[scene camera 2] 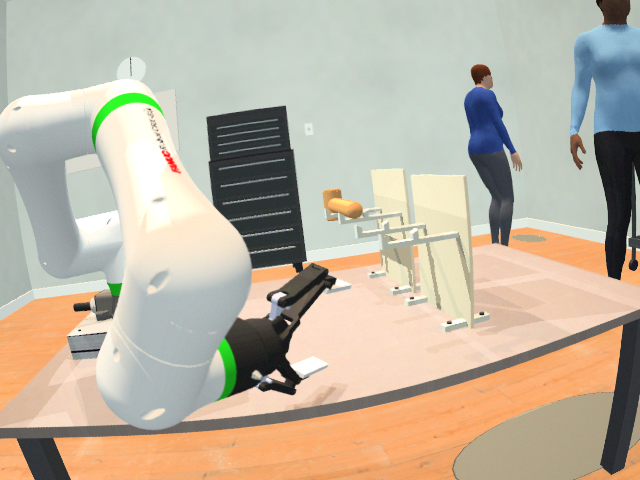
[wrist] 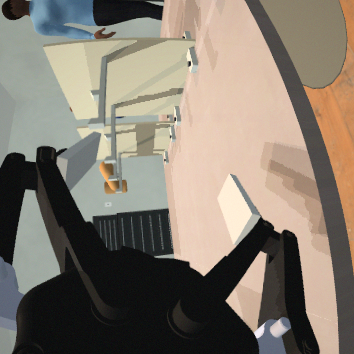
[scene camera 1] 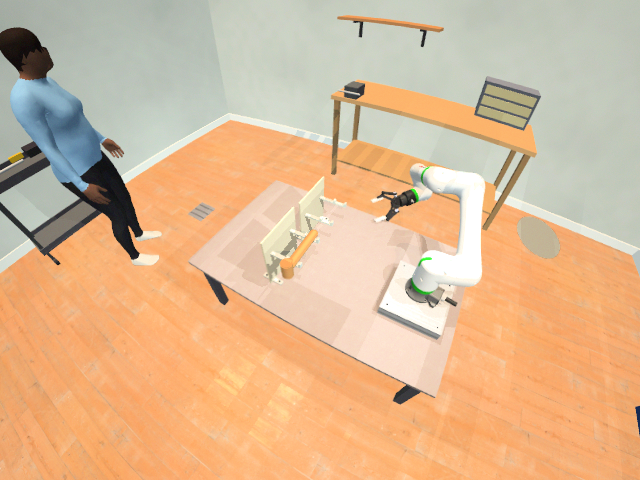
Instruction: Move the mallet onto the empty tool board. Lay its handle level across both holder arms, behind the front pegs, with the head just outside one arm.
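The orange mallet (scene camera 1: 305, 248) (scene camera 2: 345, 207) (wrist: 107, 175) lies across the holder arms of the farther cream board (scene camera 1: 279, 238) (scene camera 2: 388, 190), its head outside the outer arm. The empty tool board (scene camera 1: 312, 204) (scene camera 2: 442, 206) (wrist: 75, 75) stands beside it; its two arms with upturned front pegs carry nothing. My gripper (scene camera 1: 378, 209) (scene camera 2: 324, 326) (wrist: 162, 167) is open with nothing between its fingers. It hangs in front of the empty board, off to its outer side and well apart from it and the mallet. In the wrist view the mallet shows small, beyond the empty board's arms.
Both boards stand on feet on the table (scene camera 1: 330, 320) (scene camera 2: 351, 346) (wrist: 210, 125). My base plate (scene camera 1: 408, 312) is at the table's other end. A workbench (scene camera 1: 429, 111) stands behind. A person in light blue (scene camera 1: 56, 118) (scene camera 2: 615, 77) stands beyond the boards. A dark tool chest (scene camera 2: 253, 206) is farther off.
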